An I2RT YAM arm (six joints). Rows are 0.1 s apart.
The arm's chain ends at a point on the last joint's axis. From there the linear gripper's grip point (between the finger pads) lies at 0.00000 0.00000 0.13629 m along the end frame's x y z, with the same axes.
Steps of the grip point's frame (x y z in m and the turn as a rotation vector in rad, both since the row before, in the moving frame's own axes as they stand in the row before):
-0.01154 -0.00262 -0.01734 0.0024 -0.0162 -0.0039
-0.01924 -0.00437 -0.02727 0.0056 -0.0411 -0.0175
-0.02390 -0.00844 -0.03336 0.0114 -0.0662 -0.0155
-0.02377 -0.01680 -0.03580 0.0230 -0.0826 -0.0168
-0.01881 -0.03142 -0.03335 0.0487 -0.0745 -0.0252
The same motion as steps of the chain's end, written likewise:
-0.00933 -0.00230 -0.01732 0.0024 -0.0162 -0.0039
-0.01363 -0.00366 -0.02715 0.0056 -0.0411 -0.0175
-0.01487 -0.00696 -0.03305 0.0114 -0.0662 -0.0155
-0.01250 -0.01376 -0.03530 0.0230 -0.0826 -0.0168
-0.00859 -0.02492 -0.03281 0.0487 -0.0745 -0.0252

